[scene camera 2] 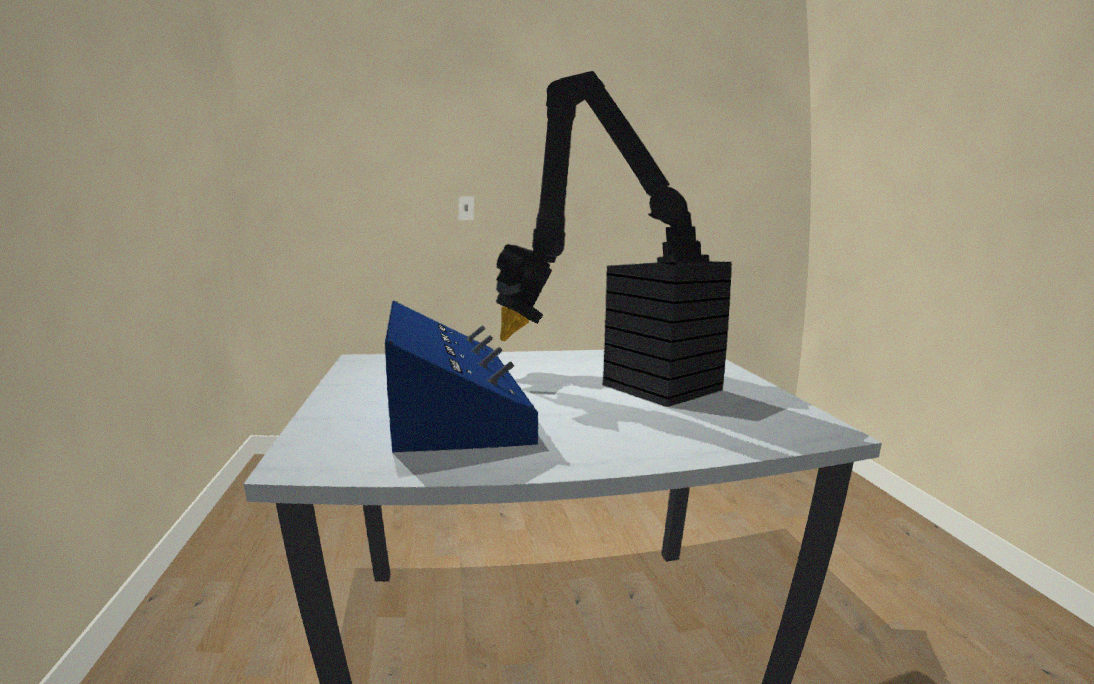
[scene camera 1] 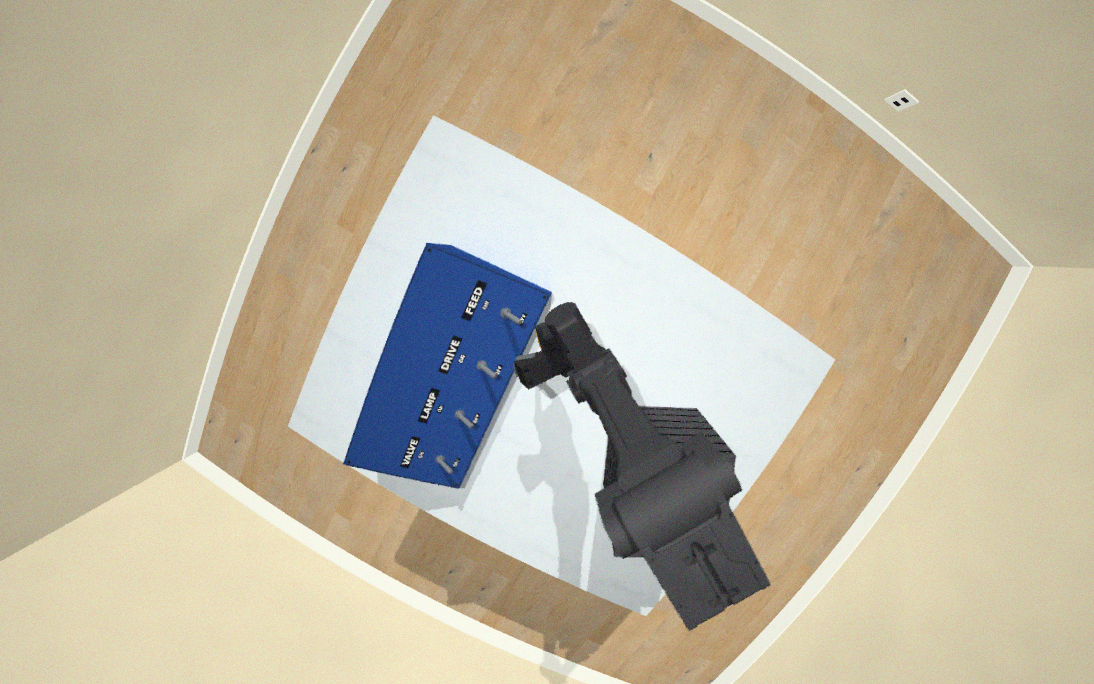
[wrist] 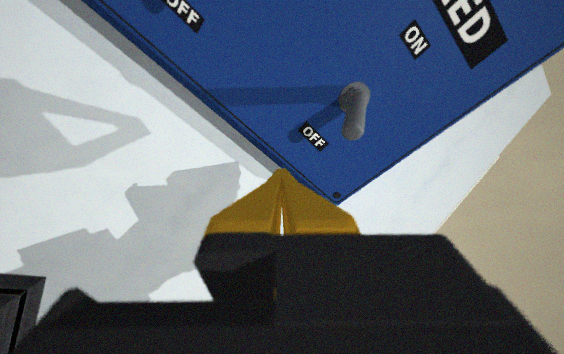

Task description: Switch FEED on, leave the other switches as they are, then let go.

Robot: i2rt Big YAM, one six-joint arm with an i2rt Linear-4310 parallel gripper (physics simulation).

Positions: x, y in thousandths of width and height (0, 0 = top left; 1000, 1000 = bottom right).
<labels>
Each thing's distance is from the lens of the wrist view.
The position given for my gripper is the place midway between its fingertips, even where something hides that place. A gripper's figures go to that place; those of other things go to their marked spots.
my gripper (wrist: 499, 499): 13 cm
feed lever (wrist: 627, 357): 11 cm
</labels>
